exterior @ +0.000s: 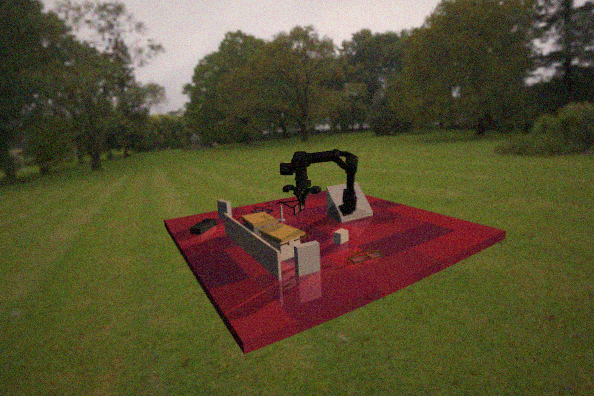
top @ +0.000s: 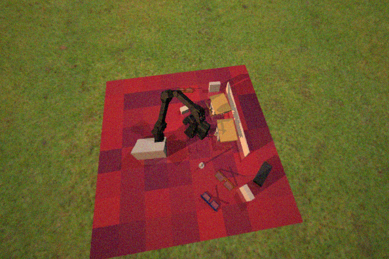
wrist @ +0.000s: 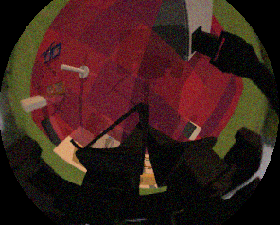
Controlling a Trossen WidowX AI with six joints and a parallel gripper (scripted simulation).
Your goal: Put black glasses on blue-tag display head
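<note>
My gripper tip is 2 cm short of the small peg, 21 cm to the left of it and 10 cm above it. Round my gripper tip: long pale wall 34 cm ahead, 12 cm to the left, 7 cm below; then display head 21 cm ahead, 7 cm below; then small cube 6 cm behind, 24 cm to the left, 10 cm below.
</note>
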